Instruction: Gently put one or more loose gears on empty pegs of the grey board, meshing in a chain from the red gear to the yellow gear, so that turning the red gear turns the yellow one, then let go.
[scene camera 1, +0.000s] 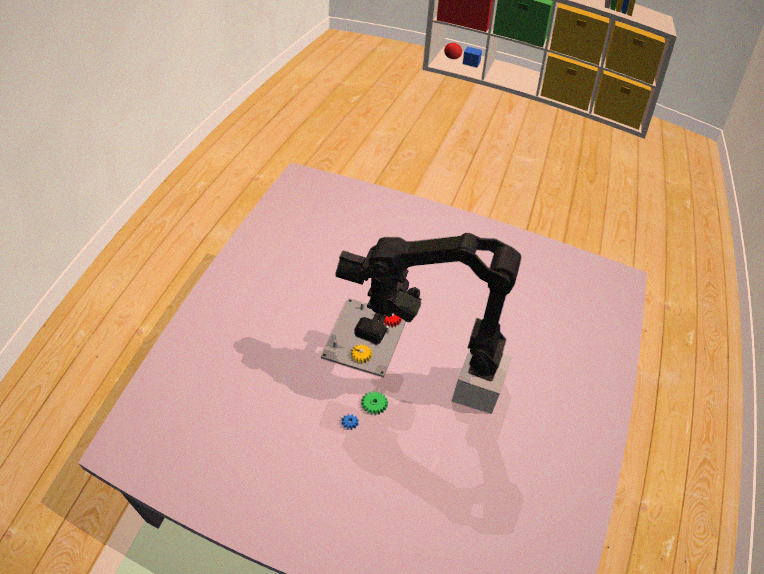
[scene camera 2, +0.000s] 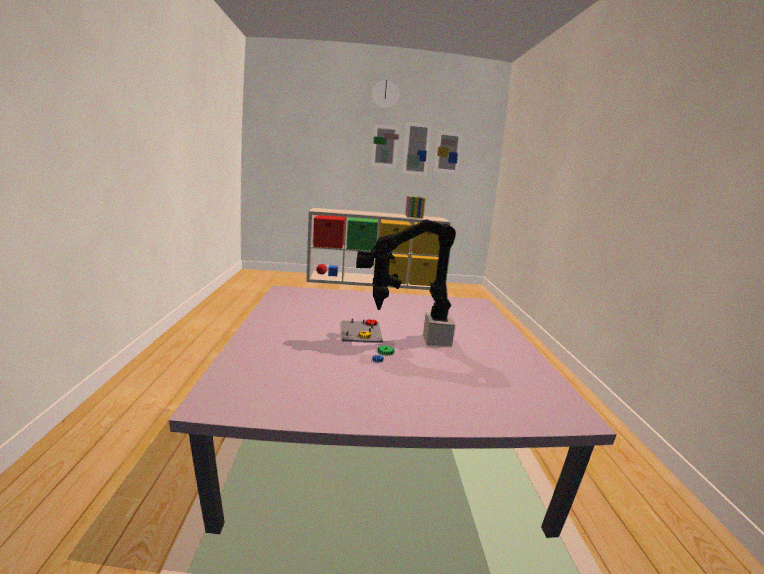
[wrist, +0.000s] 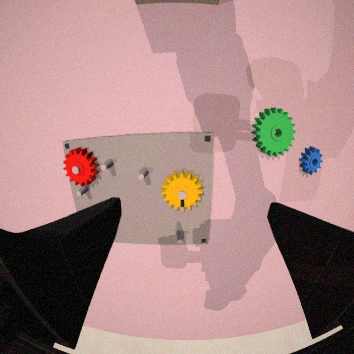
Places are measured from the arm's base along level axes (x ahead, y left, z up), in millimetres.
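Pixels of known places: gripper, between the fingertips: (scene camera 2: 378, 306) (wrist: 198, 208); arm's base, origin of its link: (scene camera 1: 484, 366) (scene camera 2: 439, 317).
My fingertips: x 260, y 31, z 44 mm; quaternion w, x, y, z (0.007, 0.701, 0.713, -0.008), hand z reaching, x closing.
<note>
For each thing: its middle in the pictures, then the offset to it from my fingertips. Level surfaces: height alone.
- grey board, middle of its body: (wrist: 134, 198) (scene camera 1: 365, 333) (scene camera 2: 361, 328) dx +65, dy -68, dz -134 mm
- red gear, middle of its body: (wrist: 79, 166) (scene camera 1: 391, 317) (scene camera 2: 371, 322) dx +24, dy -147, dz -133 mm
- yellow gear, middle of its body: (wrist: 181, 190) (scene camera 1: 361, 353) (scene camera 2: 365, 334) dx +48, dy -5, dz -132 mm
- peg, middle of its body: (wrist: 142, 173) dx +27, dy -56, dz -131 mm
- green gear, middle of its body: (wrist: 274, 131) (scene camera 1: 374, 402) (scene camera 2: 386, 350) dx -40, dy +114, dz -141 mm
- smaller blue gear, middle of its body: (wrist: 311, 160) (scene camera 1: 350, 421) (scene camera 2: 378, 358) dx -8, dy +190, dz -141 mm
- pink table, height of its surface: dz -150 mm
The grey board (scene camera 1: 342, 325) (scene camera 2: 355, 328) (wrist: 150, 220) lies flat on the table. The red gear (scene camera 1: 393, 320) (scene camera 2: 370, 322) (wrist: 86, 167) and the yellow gear (scene camera 1: 361, 353) (scene camera 2: 365, 334) (wrist: 173, 190) sit on its pegs, apart. Bare pegs show between them, such as one peg (wrist: 143, 174) in the wrist view. The green gear (scene camera 1: 368, 407) (scene camera 2: 386, 350) (wrist: 266, 132) and smaller blue gear (scene camera 1: 350, 422) (scene camera 2: 377, 358) (wrist: 306, 161) lie loose beside the board. My gripper (scene camera 1: 389, 317) (scene camera 2: 378, 306) (wrist: 198, 208) is open and empty above the board, partly hiding it.
The arm's grey base block (scene camera 1: 474, 393) (scene camera 2: 439, 331) stands right of the board on the pink table (scene camera 1: 247, 432) (scene camera 2: 296, 395). The arm's shadow falls across the board and table. A shelf unit (scene camera 1: 426, 46) (scene camera 2: 309, 246) stands beyond the table.
</note>
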